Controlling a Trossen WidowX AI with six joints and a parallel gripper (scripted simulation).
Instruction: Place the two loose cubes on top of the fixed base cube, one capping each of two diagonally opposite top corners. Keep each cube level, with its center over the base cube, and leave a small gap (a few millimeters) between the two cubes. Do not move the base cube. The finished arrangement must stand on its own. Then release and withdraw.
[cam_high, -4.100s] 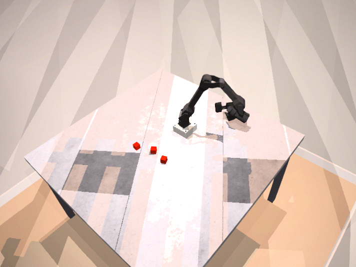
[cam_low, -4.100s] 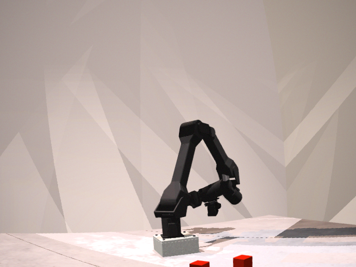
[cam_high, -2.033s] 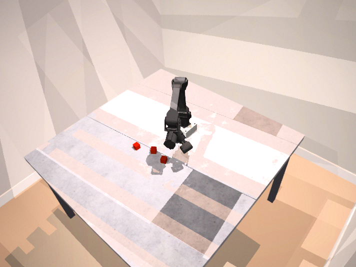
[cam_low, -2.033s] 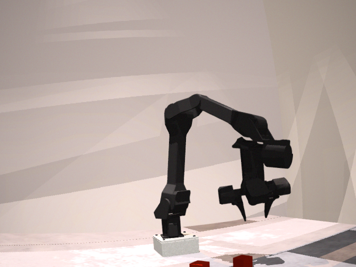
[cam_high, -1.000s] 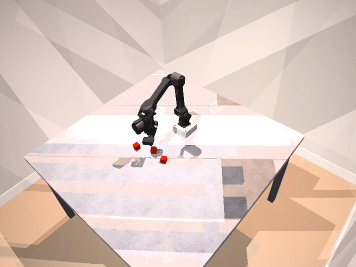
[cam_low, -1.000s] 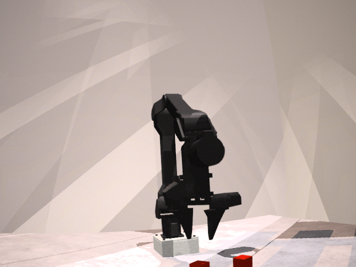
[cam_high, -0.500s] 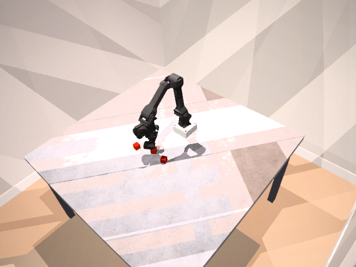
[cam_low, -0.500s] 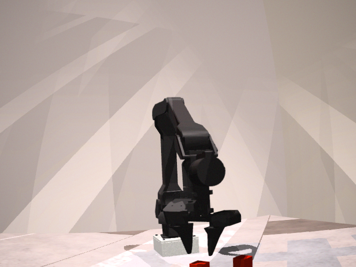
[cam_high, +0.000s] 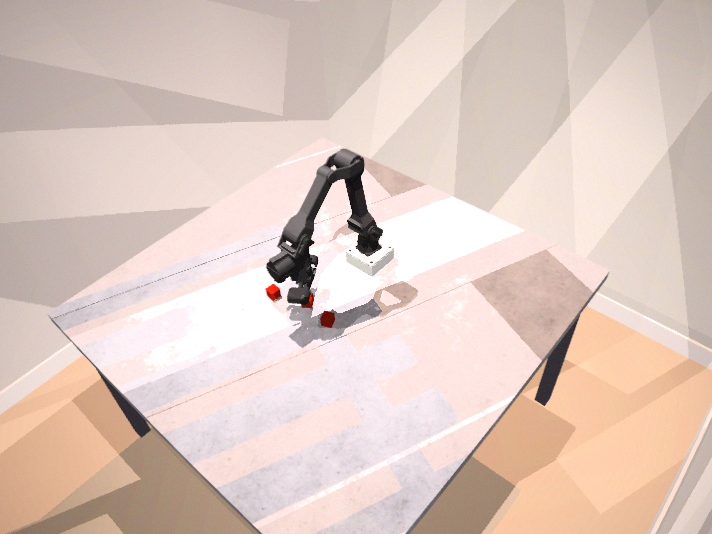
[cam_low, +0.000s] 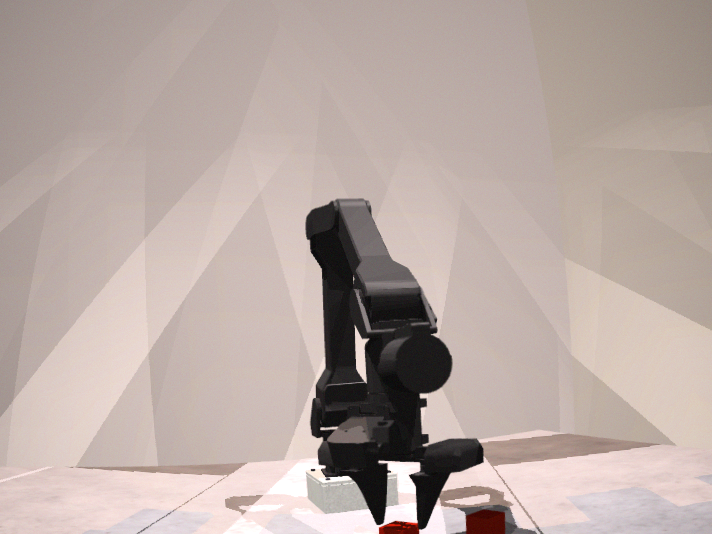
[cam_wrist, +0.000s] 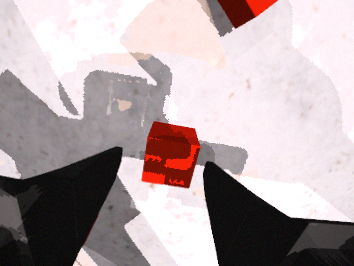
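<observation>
Right now the red base cube is 10 cm to the left of my gripper tip and 2 cm below it.
</observation>
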